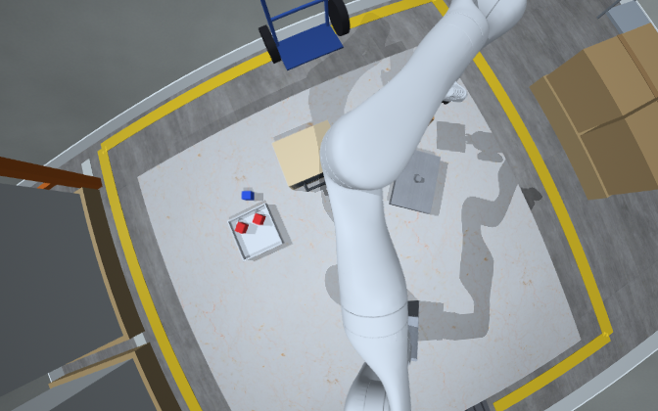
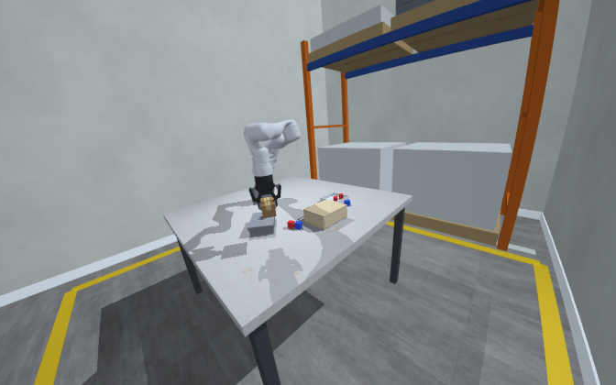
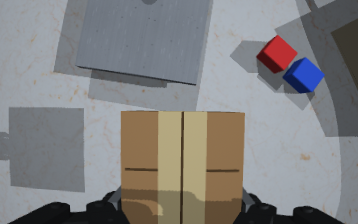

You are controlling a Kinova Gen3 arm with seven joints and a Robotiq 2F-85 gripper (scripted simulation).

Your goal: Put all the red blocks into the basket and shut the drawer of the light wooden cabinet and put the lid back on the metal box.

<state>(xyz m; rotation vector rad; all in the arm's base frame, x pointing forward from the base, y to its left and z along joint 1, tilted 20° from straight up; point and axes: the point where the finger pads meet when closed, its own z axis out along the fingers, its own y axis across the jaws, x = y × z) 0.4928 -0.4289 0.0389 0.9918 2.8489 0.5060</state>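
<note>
Now: hand right at the cardboard box. From my hand the other things lie so: light wooden cabinet 330 mm to the left, 150 mm below, 70 mm ahead; then lid 170 mm behind, 140 mm below, 80 mm to the left; then drawer 330 mm to the left, 150 mm below, 60 mm ahead.
</note>
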